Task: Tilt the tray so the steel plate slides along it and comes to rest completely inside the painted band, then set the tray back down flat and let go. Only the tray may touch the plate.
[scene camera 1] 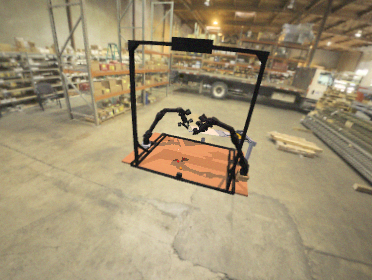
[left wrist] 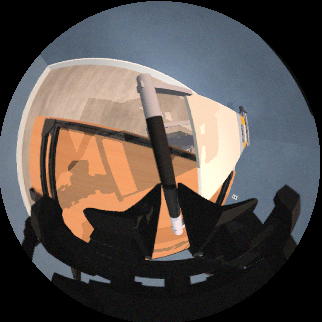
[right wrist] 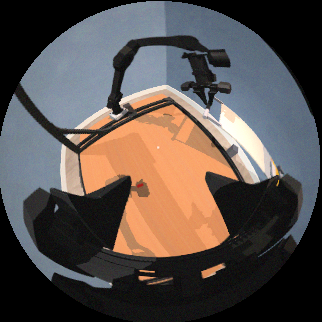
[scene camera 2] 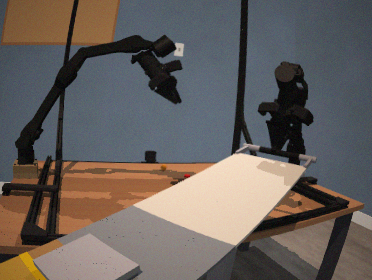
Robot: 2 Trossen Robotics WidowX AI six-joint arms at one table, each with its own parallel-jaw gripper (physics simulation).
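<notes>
The tray (scene camera 2: pixel 200 200) (left wrist: pixel 217 135) (right wrist: pixel 245 132) is tilted, its handle end high, sloping down to the lower left in scene camera 2. It has a cream stretch, a grey stretch, an orange strip and a yellow stripe (scene camera 2: pixel 31 265). The steel plate (scene camera 2: pixel 87 260) lies flat on the tray, over grey and orange, its left corner by the yellow stripe; its front is cut off. I cannot tell the painted band's full extent. My left gripper (scene camera 2: pixel 286 145) (left wrist: pixel 168 186) is shut on the tray handle's black grip (scene camera 2: pixel 275 151) (left wrist: pixel 161 145). My right gripper (scene camera 2: pixel 178 102) (right wrist: pixel 169 177) is open, above the table.
The wooden table (scene camera 1: pixel 172 155) (scene camera 2: pixel 90 200) (right wrist: pixel 165 220) lies below, with black frame rails around it. A small red piece (scene camera 2: pixel 187 176) (right wrist: pixel 140 185) and an orange ball (scene camera 2: pixel 163 168) are on it. A black upright (scene camera 2: pixel 241 75) stands between the arms in scene camera 2.
</notes>
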